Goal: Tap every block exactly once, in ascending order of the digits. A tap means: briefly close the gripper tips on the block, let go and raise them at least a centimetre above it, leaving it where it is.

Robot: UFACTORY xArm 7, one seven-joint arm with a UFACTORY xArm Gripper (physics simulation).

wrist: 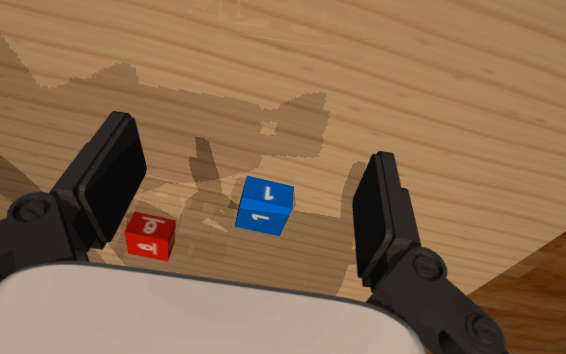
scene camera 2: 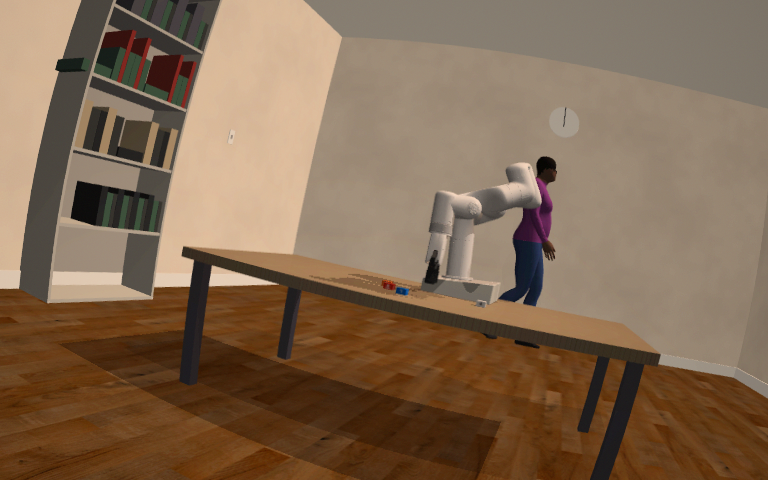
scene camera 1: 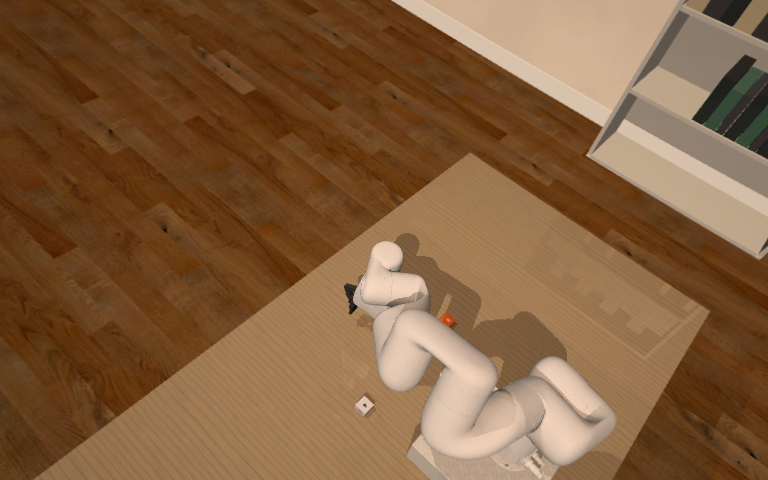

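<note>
My gripper (scene camera 1: pixel 351 298) (scene camera 2: pixel 432 281) (wrist: pixel 252 158) is open and empty, above the table. A blue block (scene camera 2: pixel 402 290) (wrist: pixel 265 206) with digit 1 lies below it, between the two fingers as seen in the wrist view. A red block (scene camera 2: pixel 388 284) (wrist: pixel 150 237) lies beside it, near the left finger in that view; its barred digit is a 6 or 9, I cannot tell which. An orange block (scene camera 1: pixel 447 320) shows beside the arm in scene camera 1, its digit unreadable. A white block (scene camera 1: pixel 364 405) (scene camera 2: pixel 480 303) stands apart; its digit is too small to read. The arm hides the blue and red blocks in scene camera 1.
The wooden table (scene camera 1: pixel 226 396) (scene camera 2: pixel 589 325) carries the arm's base (scene camera 1: pixel 447 461) (scene camera 2: pixel 475 289). A bookshelf (scene camera 2: pixel 38 226) stands off the table. A person (scene camera 2: pixel 532 226) stands behind the arm. Shadows of the arm lie across the table around the blocks.
</note>
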